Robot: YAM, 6 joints.
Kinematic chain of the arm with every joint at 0, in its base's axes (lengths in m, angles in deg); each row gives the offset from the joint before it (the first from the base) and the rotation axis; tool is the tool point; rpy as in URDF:
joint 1: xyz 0 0 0.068 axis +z
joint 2: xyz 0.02 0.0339 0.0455 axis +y
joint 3: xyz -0.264 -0.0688 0 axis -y
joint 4: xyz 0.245 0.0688 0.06 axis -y
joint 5: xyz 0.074 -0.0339 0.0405 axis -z
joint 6: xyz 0.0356 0 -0.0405 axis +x
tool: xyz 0 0 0 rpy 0 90 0
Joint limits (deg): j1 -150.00..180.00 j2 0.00..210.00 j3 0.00..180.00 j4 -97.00..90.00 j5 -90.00..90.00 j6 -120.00..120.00
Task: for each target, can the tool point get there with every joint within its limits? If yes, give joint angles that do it. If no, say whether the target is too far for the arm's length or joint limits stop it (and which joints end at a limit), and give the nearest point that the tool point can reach.
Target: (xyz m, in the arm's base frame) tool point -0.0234 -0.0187 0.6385
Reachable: yes | joints -85.24 53.35 107.70 -1.62 44.30 -13.75
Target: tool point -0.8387 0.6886 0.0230
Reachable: no: too far | nearest point -0.4974 0.4084 0.0605 | short by 0.443 m
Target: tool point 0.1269 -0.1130 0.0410
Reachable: yes | joints -42.42 103.91 27.76 -30.02 -3.54 78.57
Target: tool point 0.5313 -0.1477 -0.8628
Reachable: no: too far | nearest point 0.3572 -0.0993 -0.3591 | short by 0.535 m
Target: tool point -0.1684 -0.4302 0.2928
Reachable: yes | joints -110.34 117.47 110.20 -42.93 13.60 -50.87
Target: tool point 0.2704 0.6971 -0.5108
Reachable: no: too far | nearest point 0.1831 0.4720 -0.2726 | short by 0.339 m
